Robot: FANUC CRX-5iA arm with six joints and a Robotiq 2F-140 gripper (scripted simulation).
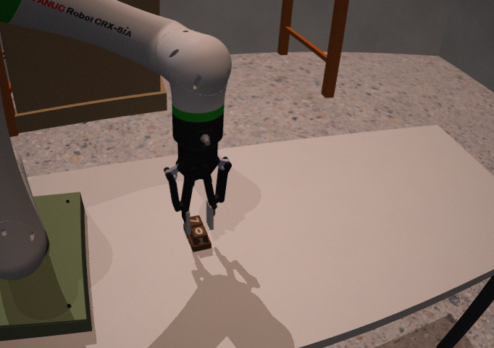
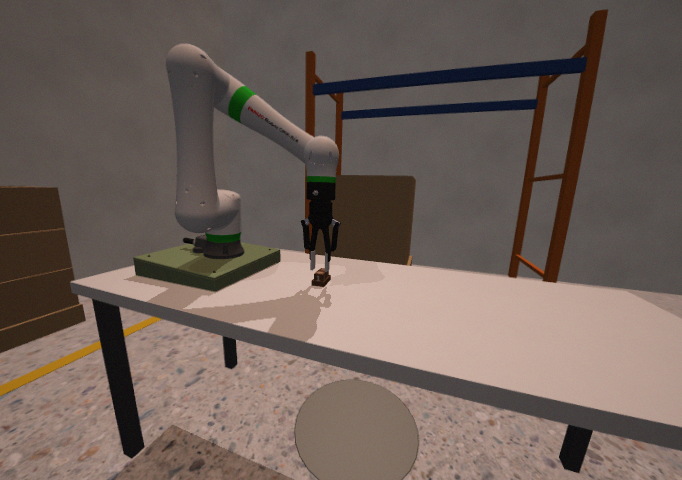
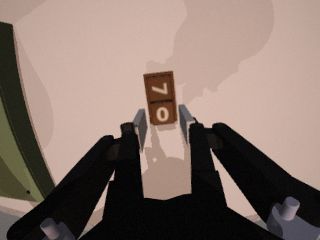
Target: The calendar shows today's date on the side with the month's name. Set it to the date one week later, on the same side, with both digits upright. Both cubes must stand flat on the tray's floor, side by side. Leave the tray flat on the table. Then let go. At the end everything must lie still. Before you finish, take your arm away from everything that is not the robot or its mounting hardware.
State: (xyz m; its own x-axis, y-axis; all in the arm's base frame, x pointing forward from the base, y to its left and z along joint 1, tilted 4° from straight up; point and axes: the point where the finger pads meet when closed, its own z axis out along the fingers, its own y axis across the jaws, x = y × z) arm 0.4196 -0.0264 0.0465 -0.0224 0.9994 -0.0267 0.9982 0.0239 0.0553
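The brown tray is 70 mm below my hand and 20 mm to the left of it.
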